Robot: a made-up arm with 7 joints. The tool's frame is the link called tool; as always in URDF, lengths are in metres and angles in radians.
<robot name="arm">
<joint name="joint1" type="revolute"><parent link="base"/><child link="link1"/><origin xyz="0 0 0.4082"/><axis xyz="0 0 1"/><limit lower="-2.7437" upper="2.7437"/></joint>
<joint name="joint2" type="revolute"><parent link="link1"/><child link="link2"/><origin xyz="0 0 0"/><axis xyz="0 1 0"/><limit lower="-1.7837" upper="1.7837"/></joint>
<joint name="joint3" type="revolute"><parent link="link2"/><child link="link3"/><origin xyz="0 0 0.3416"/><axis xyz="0 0 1"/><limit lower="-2.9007" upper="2.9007"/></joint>
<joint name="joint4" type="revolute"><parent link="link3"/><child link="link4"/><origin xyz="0.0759 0 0"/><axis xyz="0 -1 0"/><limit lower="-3.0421" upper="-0.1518"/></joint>
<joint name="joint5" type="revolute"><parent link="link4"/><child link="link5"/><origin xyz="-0.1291 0 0.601"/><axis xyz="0 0 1"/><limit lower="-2.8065" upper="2.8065"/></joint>
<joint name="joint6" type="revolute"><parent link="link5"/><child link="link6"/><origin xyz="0 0 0"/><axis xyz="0 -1 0"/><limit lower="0.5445" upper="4.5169"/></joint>
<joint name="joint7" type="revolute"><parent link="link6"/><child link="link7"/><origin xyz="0.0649 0 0"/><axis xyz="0 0 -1"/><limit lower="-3.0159" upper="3.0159"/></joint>
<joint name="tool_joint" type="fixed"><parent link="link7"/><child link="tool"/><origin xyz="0 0 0" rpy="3.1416 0 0"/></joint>
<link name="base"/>
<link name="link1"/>
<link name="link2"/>
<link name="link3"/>
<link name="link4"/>
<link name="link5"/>
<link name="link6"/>
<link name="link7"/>
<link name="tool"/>
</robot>
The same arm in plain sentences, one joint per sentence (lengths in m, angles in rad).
The arm has seven revolute joints in a row. What follows holds with every joint at zero, and every direction is one of the base frame's.
Joint 1 is mounted 0.4082 m along +z from the base frame's origin and turns about +z, from -2.7437 to 2.7437 rad.
Joint 2 is mounted at the same point as joint 1 and turns about +y, from -1.7837 to 1.7837 rad.
Joint 3 is mounted 0.3416 m along +z from joint 2 and turns about +z, from -2.9007 to 2.9007 rad.
Joint 4 is mounted 0.0759 m along +x from joint 3 and turns about -y, from -3.0421 to -0.1518 rad.
Joint 5 is mounted 0.1291 m along -x and 0.6010 m along +z from joint 4 and turns about +z, from -2.8065 to 2.8065 rad.
Joint 6 is mounted at the same point as joint 5 and turns about -y, from 0.5445 to 4.5169 rad.
Joint 7 is mounted 0.0649 m along +x from joint 6 and turns about -z, from -3.0159 to 3.0159 rad.
The tool frame, which is the frame that the pose is given for, is mounted at the same point as joint 7; its axes are the base frame's turned by roll -3.1416, pitch 0.0000 and yaw 0.0000 rad (as in URDF: about the fixed x, then y, then z).

